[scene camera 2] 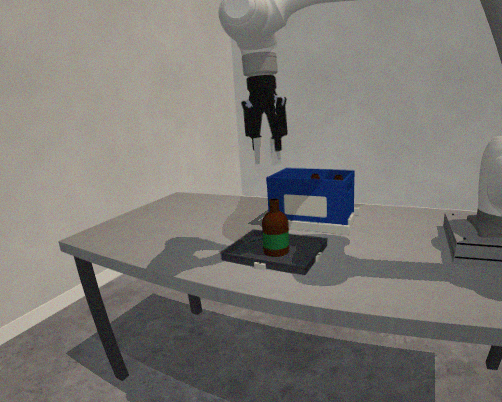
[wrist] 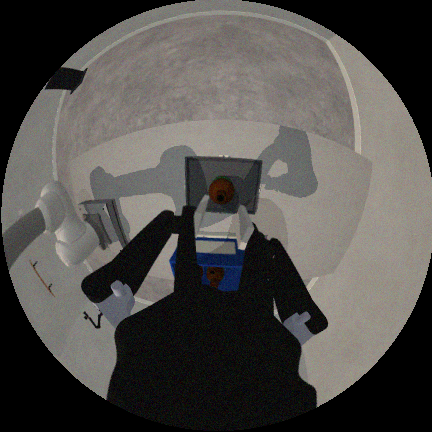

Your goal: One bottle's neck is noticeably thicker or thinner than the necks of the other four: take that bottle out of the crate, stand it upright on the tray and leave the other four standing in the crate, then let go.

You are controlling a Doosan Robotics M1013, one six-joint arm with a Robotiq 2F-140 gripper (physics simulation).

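Places are measured from the arm's base along level axes (x ahead, y left, z up), in millimetres.
Pixels of known places: gripper, fingertip midpoint: [scene camera 2: 268, 164] [wrist: 221, 208]; arm's base, origin of the base link: [scene camera 2: 500, 228] [wrist: 96, 227].
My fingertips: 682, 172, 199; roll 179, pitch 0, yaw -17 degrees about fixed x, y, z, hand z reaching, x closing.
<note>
Ahead of a thing's pixels: the offset from my fingertips to its top centre, as dx, dy, dz. Level surfaces: height alone.
A brown bottle with a green label @(-6, -11, -100) [scene camera 2: 276, 232] [wrist: 221, 191] stands upright on the dark tray [scene camera 2: 238, 251] [wrist: 192, 159]. The blue crate @(-41, -305, -85) [scene camera 2: 345, 202] [wrist: 227, 259] stands behind the tray. Two brown bottle tops, one at the middle [scene camera 2: 315, 177] and one at the right [scene camera 2: 339, 177], show at its rim in the scene view. Brown bottles @(-38, -354, -97) [wrist: 215, 274] show partly inside it in the wrist view; the others are hidden by crate wall and gripper. My gripper [scene camera 2: 267, 161] [wrist: 221, 208] is open and empty, high above the table and apart from the standing bottle.
The grey table @(dz -260) [scene camera 2: 165, 215] [wrist: 325, 200] carries the tray, the crate and the robot's base plate [scene camera 2: 470, 242] at the right. The crate's front wall has a pale panel @(-36, -213, -140) [scene camera 2: 305, 205]. Arm shadows fall across the table on both sides of the tray.
</note>
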